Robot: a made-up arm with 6 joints.
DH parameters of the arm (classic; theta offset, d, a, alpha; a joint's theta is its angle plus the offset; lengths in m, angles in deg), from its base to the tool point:
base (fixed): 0 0.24 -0.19 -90
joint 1: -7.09 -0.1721 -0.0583 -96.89
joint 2: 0 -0.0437 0.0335 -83.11
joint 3: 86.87 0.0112 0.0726 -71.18
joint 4: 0 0.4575 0.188 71.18
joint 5: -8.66 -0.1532 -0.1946 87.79
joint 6: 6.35 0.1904 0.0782 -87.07
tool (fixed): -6.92 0.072 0 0
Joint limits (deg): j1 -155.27..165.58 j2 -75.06..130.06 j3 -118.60..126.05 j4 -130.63..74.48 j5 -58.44..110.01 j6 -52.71..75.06
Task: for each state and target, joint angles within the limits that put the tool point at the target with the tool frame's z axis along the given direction. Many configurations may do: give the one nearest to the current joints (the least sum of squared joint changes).
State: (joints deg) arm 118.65 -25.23 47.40 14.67 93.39 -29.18
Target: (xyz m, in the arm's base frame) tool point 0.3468 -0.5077 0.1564 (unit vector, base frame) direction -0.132 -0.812 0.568
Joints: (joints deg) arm 156.50 -20.56 29.54 -25.16 109.47 -44.00
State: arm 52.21 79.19 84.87 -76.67 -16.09 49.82
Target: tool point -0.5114 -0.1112 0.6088 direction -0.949 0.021 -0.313
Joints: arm 88.87 26.79 55.12 -93.36 -48.92 22.47
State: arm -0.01 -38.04 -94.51 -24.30 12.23 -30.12
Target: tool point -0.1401 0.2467 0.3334 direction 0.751 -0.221 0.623
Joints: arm -46.26 -75.06 -117.87 10.22 61.78 -0.46
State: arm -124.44 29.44 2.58 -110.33 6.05 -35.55
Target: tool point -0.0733 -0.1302 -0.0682 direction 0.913 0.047 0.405
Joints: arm -124.39 62.14 -0.91 -104.53 12.85 -32.61
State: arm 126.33 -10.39 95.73 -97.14 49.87 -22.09
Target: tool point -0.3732 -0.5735 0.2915 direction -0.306 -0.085 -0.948
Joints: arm 117.00 -19.68 120.90 -75.73 82.48 -16.28
